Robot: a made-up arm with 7 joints. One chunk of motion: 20 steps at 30 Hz.
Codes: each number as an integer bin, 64 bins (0 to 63) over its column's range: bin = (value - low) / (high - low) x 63, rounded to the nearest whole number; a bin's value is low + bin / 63 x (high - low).
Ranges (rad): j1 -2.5..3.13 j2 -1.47..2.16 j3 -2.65..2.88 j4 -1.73..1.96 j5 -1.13..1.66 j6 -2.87..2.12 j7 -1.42..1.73
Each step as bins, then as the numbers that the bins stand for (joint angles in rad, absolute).
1 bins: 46 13 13 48 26 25 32
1 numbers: 1.6108 -0.7210 -1.5089 1.0814 0.0214 -0.8898 0.1800
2 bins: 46 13 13 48 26 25 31
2 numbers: 1.6108 -0.7210 -1.5089 1.0814 0.0214 -0.8898 0.1300
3 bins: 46 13 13 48 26 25 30
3 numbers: 1.6108 -0.7210 -1.5089 1.0814 0.0214 -0.8898 0.0800
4 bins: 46 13 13 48 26 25 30
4 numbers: 1.6108 -0.7210 -1.5089 1.0814 0.0214 -0.8898 0.0800
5 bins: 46 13 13 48 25 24 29
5 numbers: 1.6108 -0.7210 -1.5089 1.0814 -0.0229 -0.9690 0.0300
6 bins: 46 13 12 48 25 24 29
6 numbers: 1.6108 -0.7210 -1.5967 1.0814 -0.0229 -0.9690 0.0300
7 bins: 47 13 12 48 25 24 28
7 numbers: 1.7002 -0.7210 -1.5967 1.0814 -0.0229 -0.9690 -0.0200
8 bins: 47 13 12 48 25 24 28
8 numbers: 1.7002 -0.7210 -1.5967 1.0814 -0.0229 -0.9690 -0.0200
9 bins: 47 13 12 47 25 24 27
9 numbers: 1.7002 -0.7210 -1.5967 1.0229 -0.0229 -0.9690 -0.0700
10 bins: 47 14 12 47 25 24 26
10 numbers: 1.7002 -0.6633 -1.5967 1.0229 -0.0229 -0.9690 -0.1200
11 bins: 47 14 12 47 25 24 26
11 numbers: 1.7002 -0.6633 -1.5967 1.0229 -0.0229 -0.9690 -0.1200
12 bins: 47 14 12 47 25 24 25
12 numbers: 1.7002 -0.6633 -1.5967 1.0229 -0.0229 -0.9690 -0.1700
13 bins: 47 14 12 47 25 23 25
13 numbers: 1.7002 -0.6633 -1.5967 1.0229 -0.0229 -1.0483 -0.1700
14 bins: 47 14 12 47 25 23 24
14 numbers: 1.7002 -0.6633 -1.5967 1.0229 -0.0229 -1.0483 -0.2200
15 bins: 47 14 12 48 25 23 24
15 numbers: 1.7002 -0.6633 -1.5967 1.0814 -0.0229 -1.0483 -0.2200
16 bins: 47 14 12 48 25 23 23
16 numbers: 1.7002 -0.6633 -1.5967 1.0814 -0.0229 -1.0483 -0.2700
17 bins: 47 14 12 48 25 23 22
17 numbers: 1.7002 -0.6633 -1.5967 1.0814 -0.0229 -1.0483 -0.3200
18 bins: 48 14 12 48 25 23 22
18 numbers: 1.7895 -0.6633 -1.5967 1.0814 -0.0229 -1.0483 -0.3200
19 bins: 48 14 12 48 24 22 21
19 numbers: 1.7895 -0.6633 -1.5967 1.0814 -0.0671 -1.1275 -0.3700
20 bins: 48 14 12 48 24 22 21
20 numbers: 1.7895 -0.6633 -1.5967 1.0814 -0.0671 -1.1275 -0.3700
